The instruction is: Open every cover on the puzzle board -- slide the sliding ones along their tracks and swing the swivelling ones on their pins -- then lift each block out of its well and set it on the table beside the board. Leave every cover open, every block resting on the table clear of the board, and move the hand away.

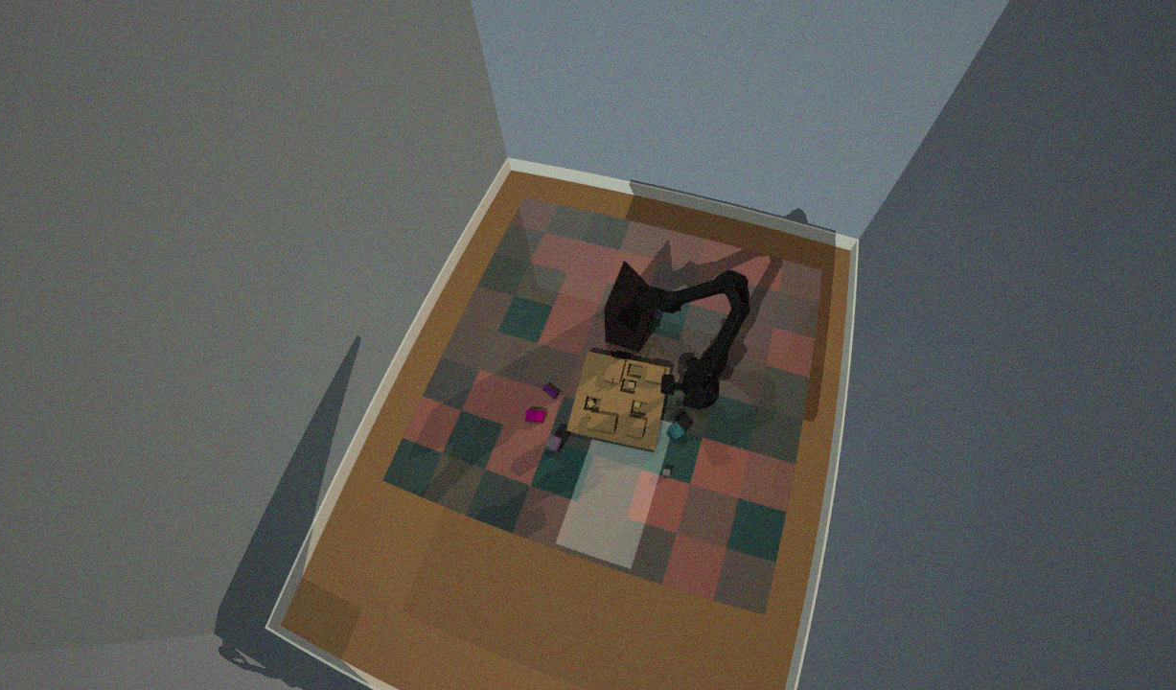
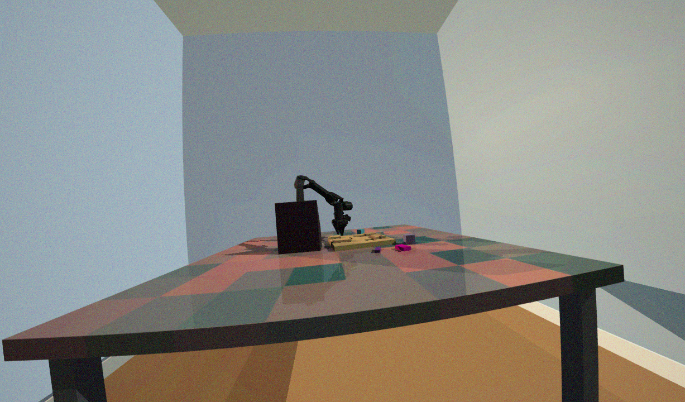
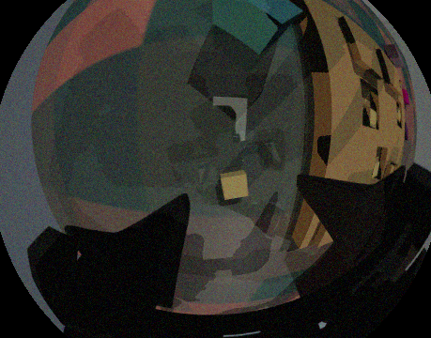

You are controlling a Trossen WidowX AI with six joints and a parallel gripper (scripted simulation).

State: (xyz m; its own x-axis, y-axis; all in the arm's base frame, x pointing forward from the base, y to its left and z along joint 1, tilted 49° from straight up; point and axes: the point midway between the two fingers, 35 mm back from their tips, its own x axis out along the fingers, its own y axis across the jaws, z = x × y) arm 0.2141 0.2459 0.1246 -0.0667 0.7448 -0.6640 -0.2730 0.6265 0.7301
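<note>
Now: gripper tip 190 mm to the left of the tan puzzle board and 90 mm short of it. Round my gripper tip: teal block: 130 mm ahead, 10 mm to the left; then lavender block: 340 mm to the right, 330 mm ahead; then small grey block: 270 mm ahead, 30 mm to the left, 10 mm below.
</note>
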